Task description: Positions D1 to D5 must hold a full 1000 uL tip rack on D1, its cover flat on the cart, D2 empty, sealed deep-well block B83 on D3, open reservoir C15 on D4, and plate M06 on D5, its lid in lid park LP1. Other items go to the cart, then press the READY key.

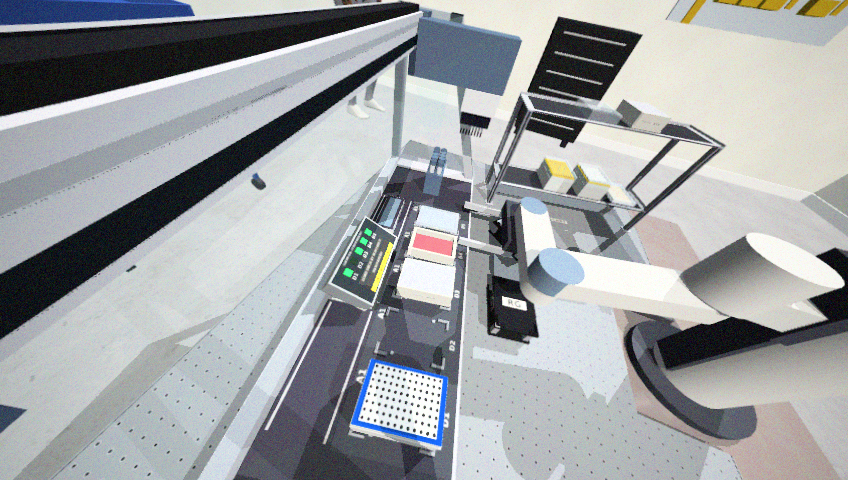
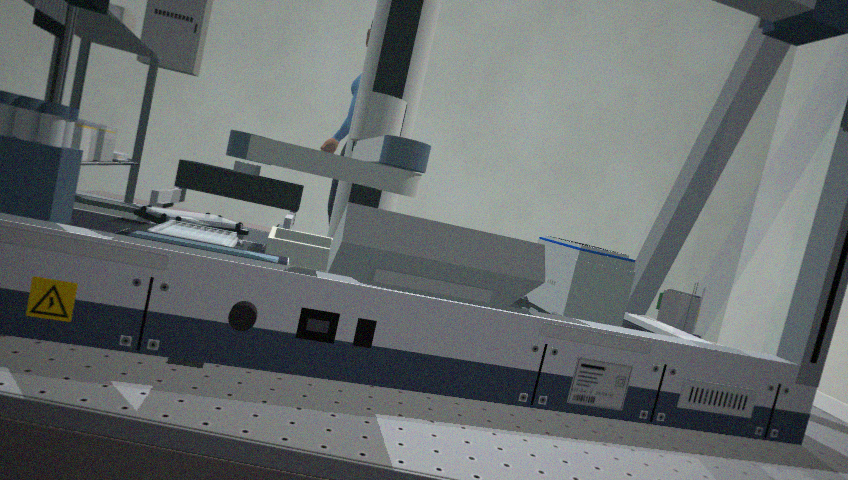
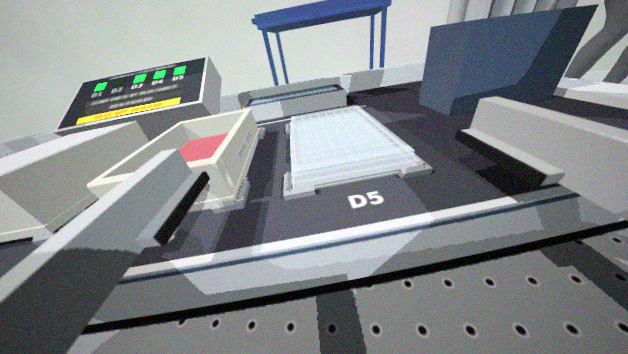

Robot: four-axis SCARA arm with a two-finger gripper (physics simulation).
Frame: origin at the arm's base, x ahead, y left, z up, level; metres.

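Where they show: gripper, fingertip midpoint: (image 1: 461, 220) (image 2: 221, 212) (image 3: 329, 140); arm's base at its link origin: (image 1: 680, 372).
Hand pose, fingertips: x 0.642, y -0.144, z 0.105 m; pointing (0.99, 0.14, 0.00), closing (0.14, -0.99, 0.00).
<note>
Each offset is from my fingertips to the top centre of the thing. "spot": to the spot under its first point.
My gripper (image 1: 463, 224) (image 2: 228, 208) (image 3: 329, 140) is open and empty, its fingers wide apart on the bench side of D5. A clear plate @(dx +0.071, dy -0.003, dz -0.021 m) (image 1: 439, 218) (image 2: 196, 233) (image 3: 345, 142) sits on D5. The cream reservoir @(dx +0.049, dy +0.119, dz -0.004 m) (image 1: 433, 256) (image 2: 297, 246) (image 3: 242, 152) with red liquid stands open on D4. A white block @(dx +0.024, dy +0.240, dz +0.012 m) (image 1: 425, 279) (image 3: 65, 172) stands on D3. D2 is bare. The blue-rimmed tip rack (image 1: 402, 399) (image 2: 556, 273) is on D1. A shallow holder @(spot: dx +0.212, dy +0.059, dz -0.013 m) (image 1: 389, 211) (image 3: 297, 97) with a bluish glassy top lies behind D5; its label is unreadable.
A console @(spot: dx +0.165, dy +0.285, dz +0.035 m) (image 1: 363, 261) (image 3: 142, 95) shows green lights for D1, D3, D4 and D5. A black item marked RG @(dx -0.197, dy +0.183, dz -0.036 m) (image 1: 512, 309) lies on the bench. A blue tube rack (image 1: 436, 172) (image 2: 35, 172) (image 3: 500, 60) stands beyond D5. A metal-framed cart @(spot: dx -0.616, dy -0.392, dz +0.116 m) (image 1: 673, 187) holds boxes.
</note>
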